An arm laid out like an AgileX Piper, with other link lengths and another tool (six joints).
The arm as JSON. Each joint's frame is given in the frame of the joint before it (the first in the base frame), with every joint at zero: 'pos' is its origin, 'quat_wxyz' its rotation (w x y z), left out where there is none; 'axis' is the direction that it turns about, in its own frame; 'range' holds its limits. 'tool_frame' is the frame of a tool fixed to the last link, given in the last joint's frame.
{
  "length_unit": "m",
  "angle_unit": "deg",
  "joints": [
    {
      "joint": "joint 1",
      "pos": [
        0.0,
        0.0,
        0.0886
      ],
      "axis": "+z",
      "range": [
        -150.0,
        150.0
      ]
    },
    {
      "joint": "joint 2",
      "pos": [
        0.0,
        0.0,
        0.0
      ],
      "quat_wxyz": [
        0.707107,
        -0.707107,
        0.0,
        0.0
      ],
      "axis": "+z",
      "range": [
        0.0,
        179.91
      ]
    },
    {
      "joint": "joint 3",
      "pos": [
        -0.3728,
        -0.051,
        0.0
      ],
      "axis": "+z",
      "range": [
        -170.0,
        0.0
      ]
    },
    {
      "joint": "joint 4",
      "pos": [
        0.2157,
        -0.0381,
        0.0
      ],
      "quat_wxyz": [
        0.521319,
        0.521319,
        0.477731,
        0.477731
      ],
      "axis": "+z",
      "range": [
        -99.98,
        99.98
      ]
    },
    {
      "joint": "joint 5",
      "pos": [
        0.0,
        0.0,
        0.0
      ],
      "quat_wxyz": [
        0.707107,
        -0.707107,
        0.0,
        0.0
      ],
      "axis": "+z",
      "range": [
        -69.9,
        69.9
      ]
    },
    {
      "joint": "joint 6",
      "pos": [
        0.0,
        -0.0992,
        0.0
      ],
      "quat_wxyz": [
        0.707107,
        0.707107,
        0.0,
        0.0
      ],
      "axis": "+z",
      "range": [
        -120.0,
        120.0
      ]
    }
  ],
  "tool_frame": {
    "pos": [
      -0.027,
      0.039,
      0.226
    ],
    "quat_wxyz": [
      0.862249,
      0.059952,
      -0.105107,
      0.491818
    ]
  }
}
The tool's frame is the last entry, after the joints.
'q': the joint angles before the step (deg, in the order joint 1, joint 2, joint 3, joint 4, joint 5, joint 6). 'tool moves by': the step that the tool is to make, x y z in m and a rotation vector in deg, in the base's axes. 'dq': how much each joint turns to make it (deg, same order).
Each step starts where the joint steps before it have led.
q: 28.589, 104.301, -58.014, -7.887, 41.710, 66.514
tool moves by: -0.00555, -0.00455, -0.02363, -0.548, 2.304, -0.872
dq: -0.625, 2.717, 1.603, 0.576, -2.045, 0.048
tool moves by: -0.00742, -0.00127, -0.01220, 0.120, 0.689, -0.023
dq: 0.000, 0.727, 2.537, 0.255, -2.727, 0.067
